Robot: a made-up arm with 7 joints. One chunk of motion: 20 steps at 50 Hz.
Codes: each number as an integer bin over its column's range. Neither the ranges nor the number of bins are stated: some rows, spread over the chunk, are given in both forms.
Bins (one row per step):
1: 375 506 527 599 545 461
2: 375 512 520 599 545 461
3: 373 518 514 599 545 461
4: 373 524 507 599 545 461
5: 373 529 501 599 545 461
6: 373 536 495 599 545 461
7: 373 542 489 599 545 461
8: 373 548 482 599 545 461
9: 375 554 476 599 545 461
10: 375 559 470 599 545 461
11: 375 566 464 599 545 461
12: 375 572 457 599 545 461
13: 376 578 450 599 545 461
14: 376 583 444 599 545 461
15: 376 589 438 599 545 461
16: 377 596 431 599 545 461
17: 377 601 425 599 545 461
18: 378 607 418 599 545 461
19: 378 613 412 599 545 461
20: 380 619 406 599 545 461
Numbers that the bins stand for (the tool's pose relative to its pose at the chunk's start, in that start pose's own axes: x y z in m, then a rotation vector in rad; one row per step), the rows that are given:
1: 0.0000 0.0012 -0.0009 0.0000 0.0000 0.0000
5: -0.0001 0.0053 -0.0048 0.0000 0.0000 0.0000
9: 0.0000 0.0098 -0.0085 0.0000 0.0000 0.0000
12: 0.0000 0.0131 -0.0114 0.0000 0.0000 0.0000
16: 0.0002 0.0174 -0.0153 0.0000 0.0000 0.0000
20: 0.0004 0.0215 -0.0190 0.0000 0.0000 0.0000
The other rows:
2: 0.0000 0.0023 -0.0019 0.0000 0.0000 0.0000
3: -0.0001 0.0033 -0.0028 0.0000 0.0000 0.0000
4: -0.0001 0.0044 -0.0039 0.0000 0.0000 0.0000
6: -0.0001 0.0066 -0.0057 0.0000 0.0000 0.0000
7: -0.0001 0.0077 -0.0066 0.0000 0.0000 0.0000
8: -0.0001 0.0087 -0.0076 0.0000 0.0000 0.0000
10: 0.0000 0.0107 -0.0094 0.0000 0.0000 0.0000
11: 0.0000 0.0120 -0.0103 0.0000 0.0000 0.0000
13: 0.0001 0.0141 -0.0124 0.0000 0.0000 0.0000
14: 0.0001 0.0150 -0.0133 0.0000 0.0000 0.0000
15: 0.0001 0.0161 -0.0142 0.0000 0.0000 0.0000
17: 0.0002 0.0183 -0.0162 0.0000 0.0000 0.0000
18: 0.0003 0.0194 -0.0172 0.0000 0.0000 0.0000
19: 0.0003 0.0205 -0.0181 0.0000 0.0000 0.0000

